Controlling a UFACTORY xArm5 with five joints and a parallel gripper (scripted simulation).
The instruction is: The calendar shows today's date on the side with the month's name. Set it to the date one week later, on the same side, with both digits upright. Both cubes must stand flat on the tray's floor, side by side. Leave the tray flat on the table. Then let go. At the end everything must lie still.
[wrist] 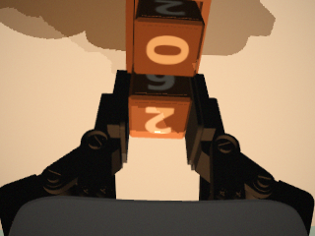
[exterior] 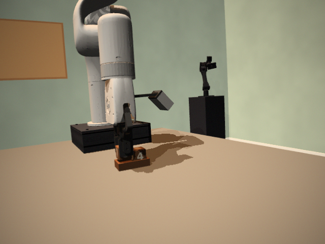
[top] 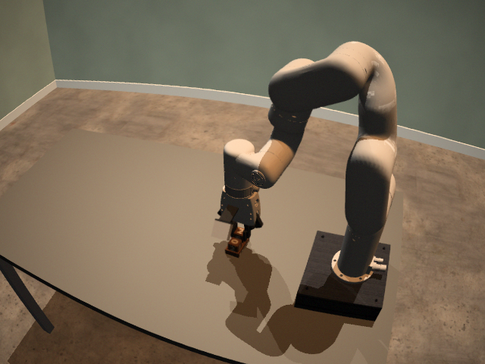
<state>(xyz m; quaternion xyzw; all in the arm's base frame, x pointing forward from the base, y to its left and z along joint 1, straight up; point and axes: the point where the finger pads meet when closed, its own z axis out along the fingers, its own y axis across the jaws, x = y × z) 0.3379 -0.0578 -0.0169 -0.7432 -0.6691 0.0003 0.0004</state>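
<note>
The brown tray lies 4 cm below my hand and 2 cm to the left of it.
</note>
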